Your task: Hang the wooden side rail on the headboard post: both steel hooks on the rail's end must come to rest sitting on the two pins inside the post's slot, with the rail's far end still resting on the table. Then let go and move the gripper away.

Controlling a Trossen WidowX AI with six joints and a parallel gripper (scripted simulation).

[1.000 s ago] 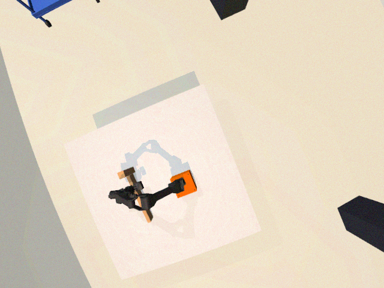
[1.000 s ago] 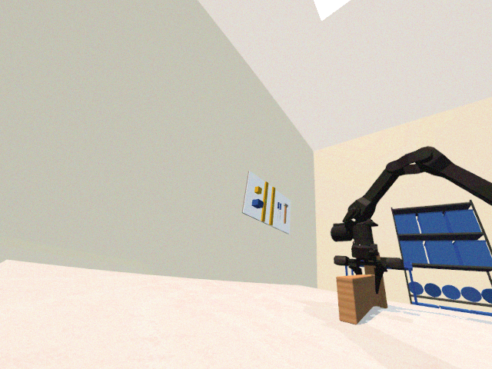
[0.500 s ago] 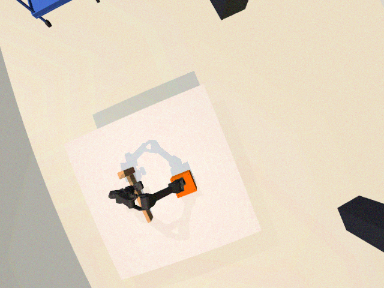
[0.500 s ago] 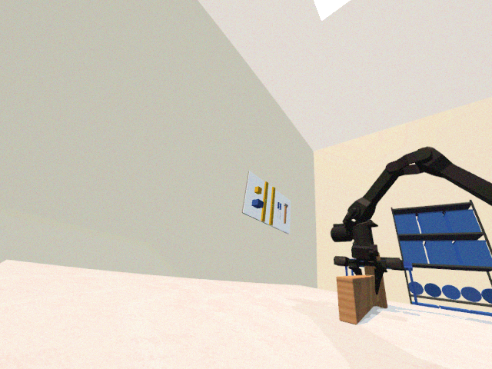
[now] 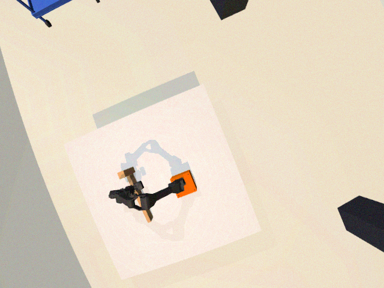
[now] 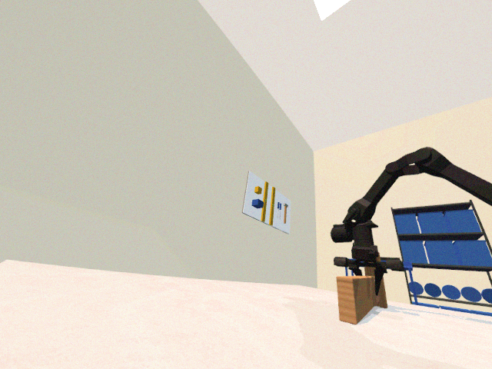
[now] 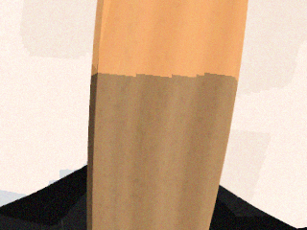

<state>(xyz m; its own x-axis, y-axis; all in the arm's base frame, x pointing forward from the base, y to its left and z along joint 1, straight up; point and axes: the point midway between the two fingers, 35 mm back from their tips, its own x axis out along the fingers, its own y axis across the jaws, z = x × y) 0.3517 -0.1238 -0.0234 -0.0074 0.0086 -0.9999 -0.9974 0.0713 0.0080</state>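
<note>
The wooden headboard post is 120 mm to the right of my gripper tip, 50 mm above it and 10 mm behind it.
</note>
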